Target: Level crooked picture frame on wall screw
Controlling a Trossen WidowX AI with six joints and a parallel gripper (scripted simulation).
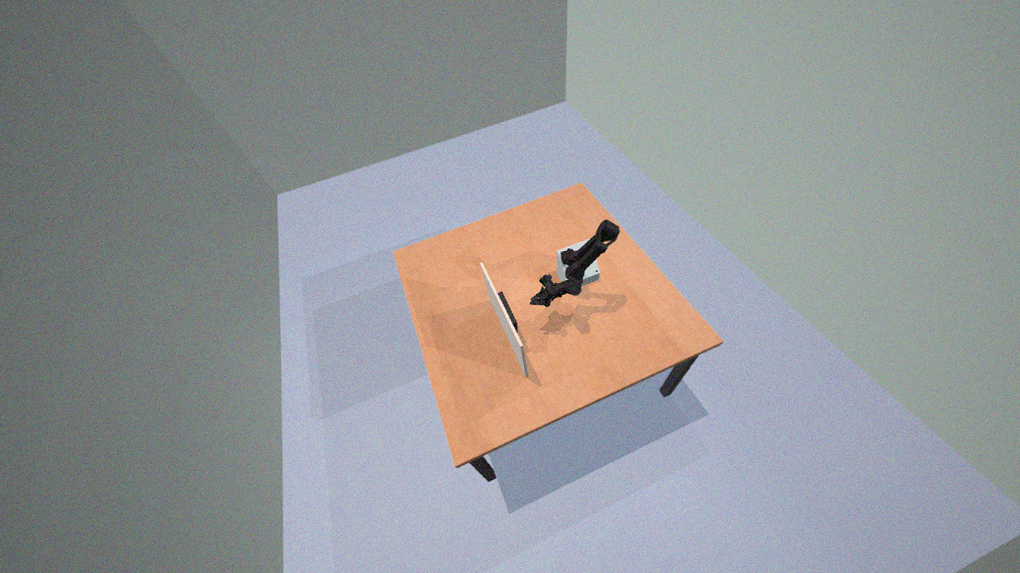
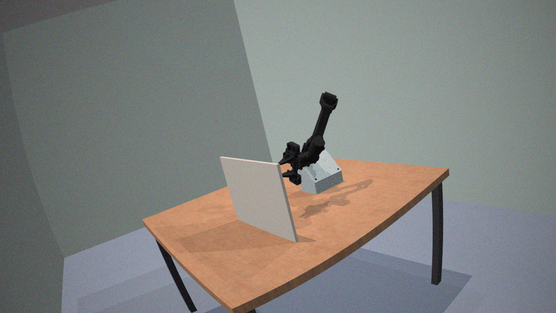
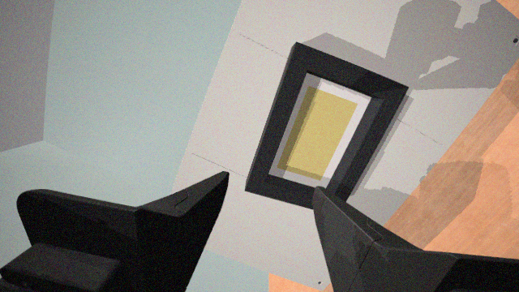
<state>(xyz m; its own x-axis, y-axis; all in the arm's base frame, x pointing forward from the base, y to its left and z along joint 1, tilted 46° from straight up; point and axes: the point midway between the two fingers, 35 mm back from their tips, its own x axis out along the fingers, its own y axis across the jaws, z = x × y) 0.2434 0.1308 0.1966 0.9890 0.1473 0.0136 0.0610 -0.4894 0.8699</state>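
My gripper tip is now 120 mm short of the picture frame, 50 mm above it and 10 mm to the left of it. From my gripper tip the other things lie so: wall panel 130 mm ahead, 70 mm below, 10 mm to the left.
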